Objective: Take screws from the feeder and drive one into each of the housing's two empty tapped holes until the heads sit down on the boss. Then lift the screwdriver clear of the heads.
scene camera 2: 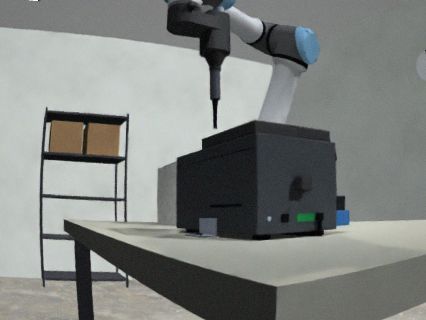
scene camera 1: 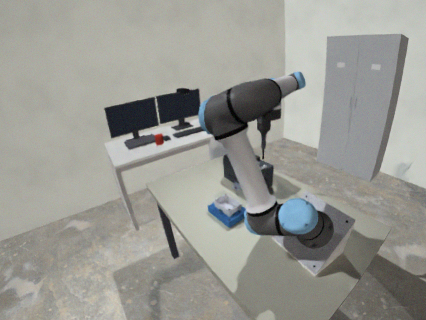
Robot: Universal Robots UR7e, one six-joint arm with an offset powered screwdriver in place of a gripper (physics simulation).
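My screwdriver [scene camera 1: 263, 157] [scene camera 2: 215, 126] points straight down. Its tip is in the air above the feeder's top, by the lower step of the lid in the scene camera 2 view. Whether a screw sits on the tip is too small to tell. The dark feeder [scene camera 1: 267, 175] [scene camera 2: 295, 170] stands on the table, partly behind my arm in the scene camera 1 view. The light grey housing [scene camera 1: 227, 204] sits in a blue fixture [scene camera 1: 225, 217] [scene camera 2: 342, 217] left of my arm, apart from the screwdriver. Its holes and any screw heads are too small to make out.
My arm's base stands on a grey mounting block [scene camera 1: 316, 266] at the right of the table [scene camera 1: 200, 240] [scene camera 2: 175, 250]. Behind are a white desk [scene camera 1: 135, 155] with two monitors and a red cup [scene camera 1: 159, 139], a grey cabinet [scene camera 1: 340, 110], and a shelf rack [scene camera 2: 85, 157] with cartons.
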